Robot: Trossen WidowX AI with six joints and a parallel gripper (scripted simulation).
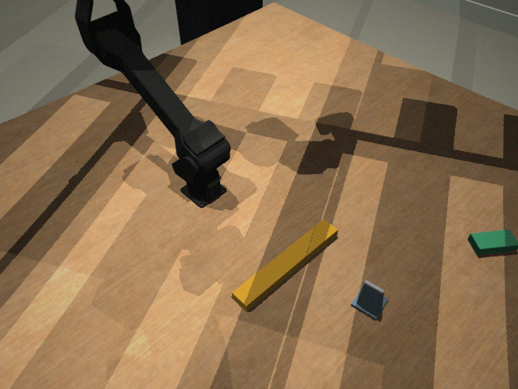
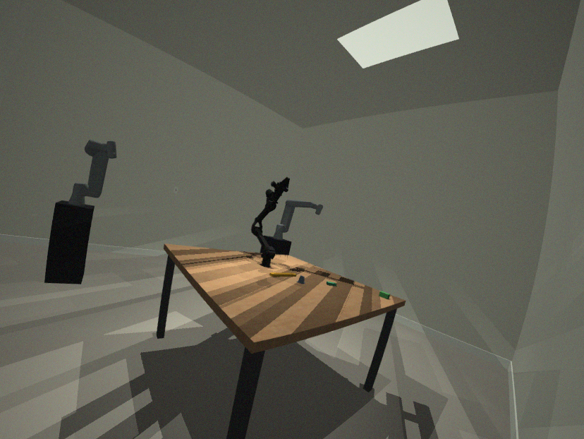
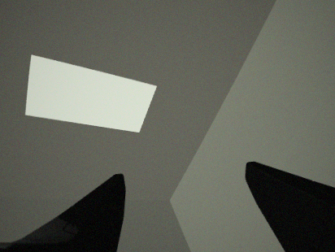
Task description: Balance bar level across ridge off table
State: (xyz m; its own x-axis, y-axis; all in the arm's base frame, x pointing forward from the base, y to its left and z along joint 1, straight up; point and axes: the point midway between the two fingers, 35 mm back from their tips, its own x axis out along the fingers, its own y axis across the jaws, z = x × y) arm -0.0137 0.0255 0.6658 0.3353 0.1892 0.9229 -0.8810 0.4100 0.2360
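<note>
Now: gripper tip 690 mm above the yellow bar, 230 mm short of it and 40 mm to the left of it.
</note>
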